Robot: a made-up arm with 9 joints. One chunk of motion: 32 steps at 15 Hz.
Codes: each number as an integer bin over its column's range. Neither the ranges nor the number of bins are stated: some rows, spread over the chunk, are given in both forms.
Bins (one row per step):
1: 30 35 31 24 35 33
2: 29 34 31 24 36 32
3: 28 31 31 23 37 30
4: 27 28 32 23 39 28
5: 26 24 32 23 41 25
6: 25 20 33 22 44 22
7: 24 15 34 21 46 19
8: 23 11 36 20 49 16
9: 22 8 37 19 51 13
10: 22 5 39 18 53 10
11: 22 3 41 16 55 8
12: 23 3 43 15 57 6
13: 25 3 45 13 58 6
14: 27 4 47 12 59 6
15: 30 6 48 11 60 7
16: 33 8 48 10 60 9
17: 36 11 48 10 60 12
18: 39 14 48 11 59 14
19: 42 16 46 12 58 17
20: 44 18 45 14 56 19
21: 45 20 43 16 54 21
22: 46 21 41 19 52 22
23: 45 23 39 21 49 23
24: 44 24 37 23 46 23
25: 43 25 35 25 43 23
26: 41 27 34 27 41 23
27: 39 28 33 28 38 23
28: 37 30 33 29 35 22
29: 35 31 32 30 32 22
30: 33 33 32 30 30 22
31: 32 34 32 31 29 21
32: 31 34 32 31 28 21
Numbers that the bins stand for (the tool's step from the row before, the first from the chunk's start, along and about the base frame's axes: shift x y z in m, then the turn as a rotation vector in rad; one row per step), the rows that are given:
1: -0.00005 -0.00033 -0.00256 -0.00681 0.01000 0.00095
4: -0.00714 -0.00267 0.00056 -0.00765 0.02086 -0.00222
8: -0.01660 -0.00833 0.01300 -0.01017 0.04800 -0.00984
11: -0.01897 -0.01100 0.02856 -0.01354 0.06429 -0.01492
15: -0.00005 -0.01000 0.05033 -0.01775 0.07786 -0.01556
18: 0.02124 -0.00733 0.05033 -0.01775 0.07514 -0.01111
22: 0.03779 -0.00500 0.02856 -0.01102 0.05614 -0.00603
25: 0.03070 -0.00367 0.00989 -0.00597 0.03171 -0.00540
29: 0.01178 -0.00167 0.00056 -0.00176 0.00186 -0.00603
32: 0.00232 -0.00067 0.00056 -0.00092 -0.00900 -0.00667
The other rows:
2: -0.00241 -0.00067 -0.00256 -0.00681 0.01271 0.00032
3: -0.00478 -0.00167 -0.00256 -0.00765 0.01543 -0.00095
5: -0.00951 -0.00400 0.00056 -0.00765 0.02629 -0.00413
6: -0.01187 -0.00533 0.00367 -0.00849 0.03443 -0.00603
7: -0.01424 -0.00700 0.00678 -0.00933 0.03986 -0.00794
9: -0.01897 -0.00933 0.01611 -0.01102 0.05343 -0.01175
10: -0.01897 -0.01033 0.02233 -0.01186 0.05886 -0.01365
12: -0.01660 -0.01100 0.03478 -0.01438 0.06971 -0.01619
13: -0.01187 -0.01100 0.04100 -0.01606 0.07243 -0.01619
14: -0.00714 -0.01067 0.04722 -0.01690 0.07514 -0.01619
16: 0.00705 -0.00933 0.05033 -0.01859 0.07786 -0.01429
17: 0.01414 -0.00833 0.05033 -0.01859 0.07786 -0.01238
19: 0.02833 -0.00667 0.04411 -0.01690 0.07243 -0.00921
20: 0.03306 -0.00600 0.04100 -0.01522 0.06700 -0.00794
21: 0.03543 -0.00533 0.03478 -0.01354 0.06157 -0.00667
23: 0.03543 -0.00433 0.02233 -0.00933 0.04800 -0.00540
24: 0.03306 -0.00400 0.01611 -0.00765 0.03986 -0.00540
26: 0.02597 -0.00300 0.00678 -0.00429 0.02629 -0.00540
27: 0.02124 -0.00267 0.00367 -0.00344 0.01814 -0.00540
28: 0.01651 -0.00200 0.00367 -0.00260 0.01000 -0.00603
30: 0.00705 -0.00100 0.00056 -0.00176 -0.00357 -0.00603
31: 0.00468 -0.00067 0.00056 -0.00092 -0.00629 -0.00667

